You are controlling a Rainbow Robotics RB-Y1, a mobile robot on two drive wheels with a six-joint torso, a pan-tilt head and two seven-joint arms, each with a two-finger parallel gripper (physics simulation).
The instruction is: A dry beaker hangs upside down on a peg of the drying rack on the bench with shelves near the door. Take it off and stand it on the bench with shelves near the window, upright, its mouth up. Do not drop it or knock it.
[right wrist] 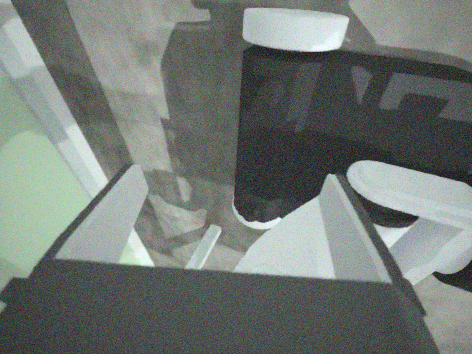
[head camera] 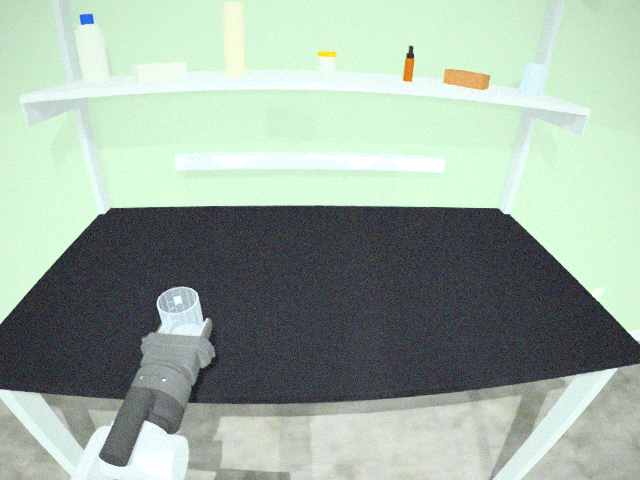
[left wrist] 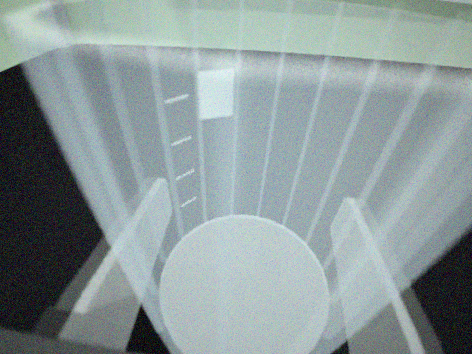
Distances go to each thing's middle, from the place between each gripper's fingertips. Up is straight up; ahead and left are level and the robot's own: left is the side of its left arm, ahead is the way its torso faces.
The clear beaker [head camera: 179,308] lies 20 mm behind my left hand and 30 mm above it. From my left hand the other things lie so: box [head camera: 479,81] (550 mm ahead, 640 mm to the right, 390 mm above).
I see my right gripper 49 cm below the clear beaker, 46 cm to the right of it and 36 cm short of it. Round my right hand: box: 93 cm ahead, 85 cm above, 18 cm to the right.
